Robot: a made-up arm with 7 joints.
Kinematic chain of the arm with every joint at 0, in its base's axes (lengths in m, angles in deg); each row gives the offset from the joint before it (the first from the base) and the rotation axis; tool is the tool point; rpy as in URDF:
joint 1: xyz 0 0 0.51 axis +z
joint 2: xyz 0 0 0 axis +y
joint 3: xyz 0 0 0.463 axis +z
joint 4: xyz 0.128 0 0 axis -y
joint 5: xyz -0.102 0 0.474 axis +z
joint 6: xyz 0 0 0 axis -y
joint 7: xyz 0.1 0 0 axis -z
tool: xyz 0 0 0 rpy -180 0 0
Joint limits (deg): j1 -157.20..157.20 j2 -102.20..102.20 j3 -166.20..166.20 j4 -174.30..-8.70 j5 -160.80..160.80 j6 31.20..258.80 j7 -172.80..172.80
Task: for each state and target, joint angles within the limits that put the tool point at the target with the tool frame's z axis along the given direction. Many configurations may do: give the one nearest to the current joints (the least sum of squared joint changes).
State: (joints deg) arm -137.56 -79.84 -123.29 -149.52 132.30 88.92 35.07
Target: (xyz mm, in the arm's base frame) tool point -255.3 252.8 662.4 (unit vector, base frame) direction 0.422 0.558 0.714
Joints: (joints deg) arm -139.55 -99.10 -73.48 -166.37 124.04 62.78 35.07
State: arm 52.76 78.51 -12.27 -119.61 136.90 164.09 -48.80
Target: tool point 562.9 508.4 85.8 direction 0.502 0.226 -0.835
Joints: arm 66.01 84.94 -24.49 -71.54 127.42 178.12 -48.80
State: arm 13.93 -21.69 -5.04 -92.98 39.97 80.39 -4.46
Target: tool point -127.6 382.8 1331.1 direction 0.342 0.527 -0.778
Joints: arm 11.07 -47.40 35.05 -87.00 31.92 89.32 -4.46
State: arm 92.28 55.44 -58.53 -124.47 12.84 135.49 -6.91
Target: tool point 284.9 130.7 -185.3 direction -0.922 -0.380 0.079
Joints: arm 59.38 95.00 -13.85 -116.26 36.45 102.55 -6.91
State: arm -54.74 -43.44 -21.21 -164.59 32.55 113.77 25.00
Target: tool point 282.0 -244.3 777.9 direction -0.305 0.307 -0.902
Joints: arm -43.81 -37.93 2.39 -155.94 2.74 92.41 25.00
